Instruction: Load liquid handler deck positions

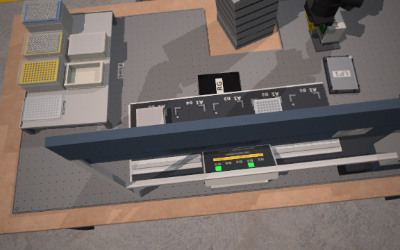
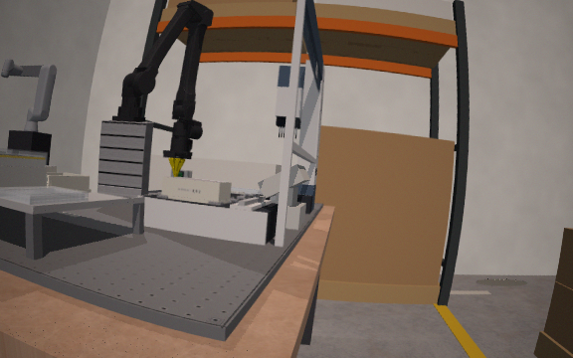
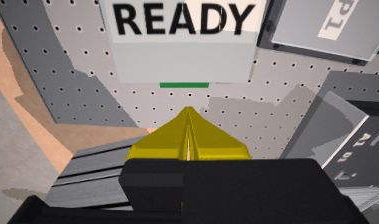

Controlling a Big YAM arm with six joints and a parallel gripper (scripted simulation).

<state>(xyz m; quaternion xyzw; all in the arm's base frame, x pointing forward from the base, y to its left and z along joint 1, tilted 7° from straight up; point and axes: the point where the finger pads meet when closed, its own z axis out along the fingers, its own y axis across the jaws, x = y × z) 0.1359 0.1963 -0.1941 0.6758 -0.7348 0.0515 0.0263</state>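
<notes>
My hand is 4 cm to the right of the ready key. The rest, counted from my hand: clear plate lid (16 cm ahead, 7 cm to the left, 7 cm below); then sample plate C15 (27 cm ahead, 24 cm to the right, 2 cm below); then lid park LP1 (16 cm ahead, 7 cm to the left, 8 cm below).
</notes>
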